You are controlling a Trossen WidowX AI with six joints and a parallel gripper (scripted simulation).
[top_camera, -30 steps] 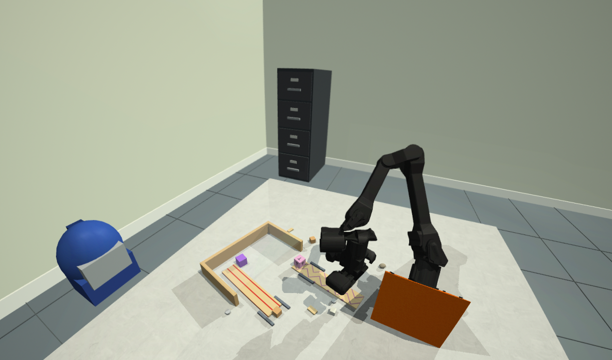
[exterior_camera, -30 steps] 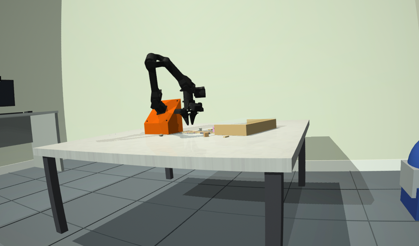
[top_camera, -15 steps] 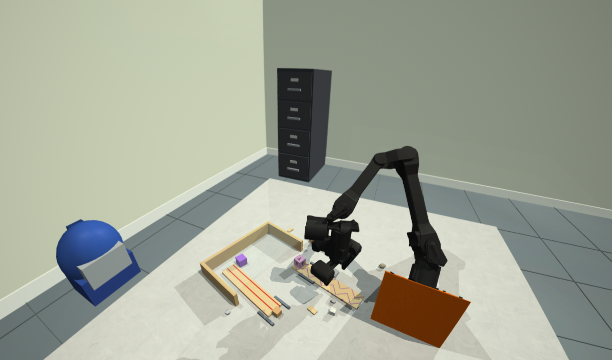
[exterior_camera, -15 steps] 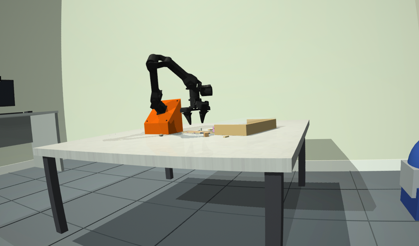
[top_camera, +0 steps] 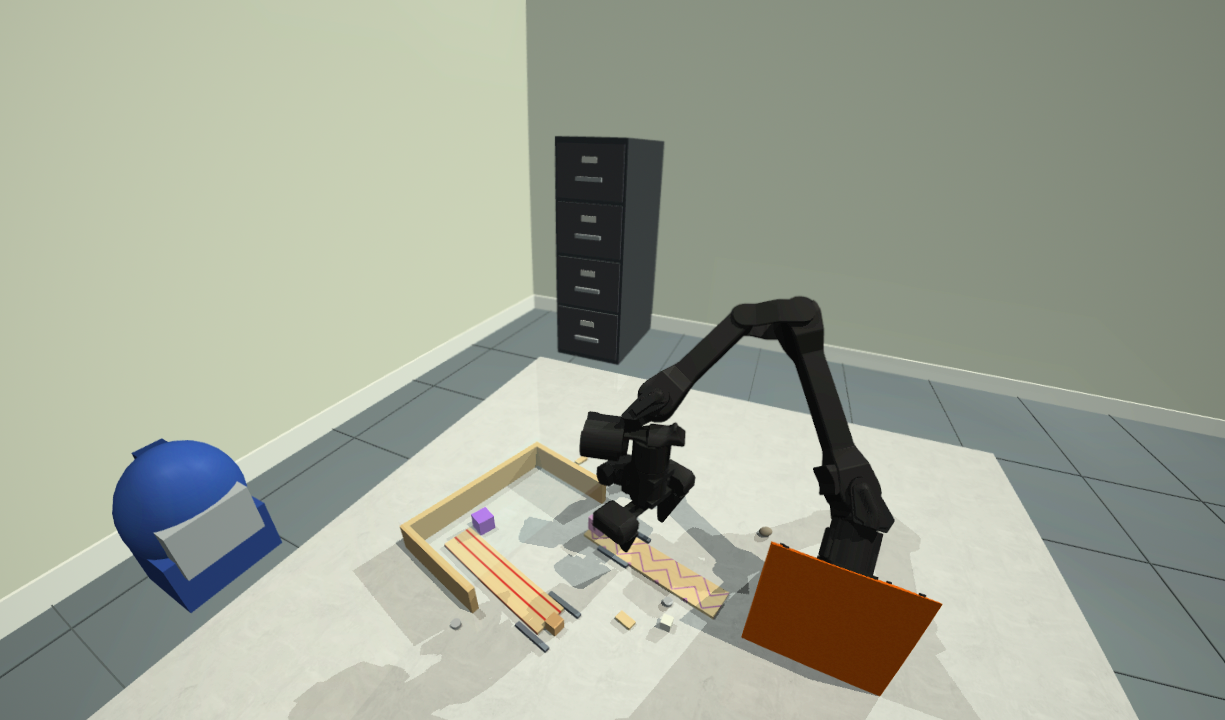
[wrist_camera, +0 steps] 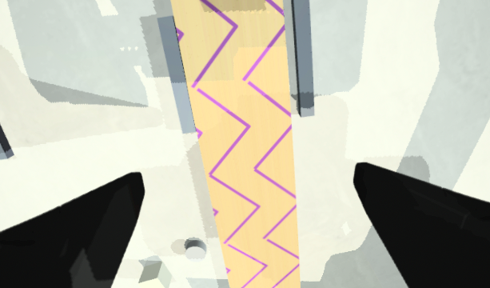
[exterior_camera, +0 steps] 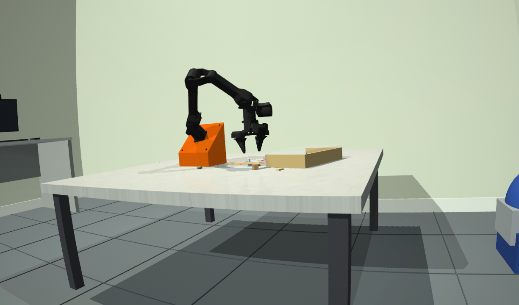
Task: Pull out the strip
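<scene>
Right now the zigzag strip is 5 cm below my gripper tip, 2 cm behind it and 1 cm to the left of it. Round my gripper tip: labelled cube 9 cm ahead, 3 cm to the right, 3 cm below.
</scene>
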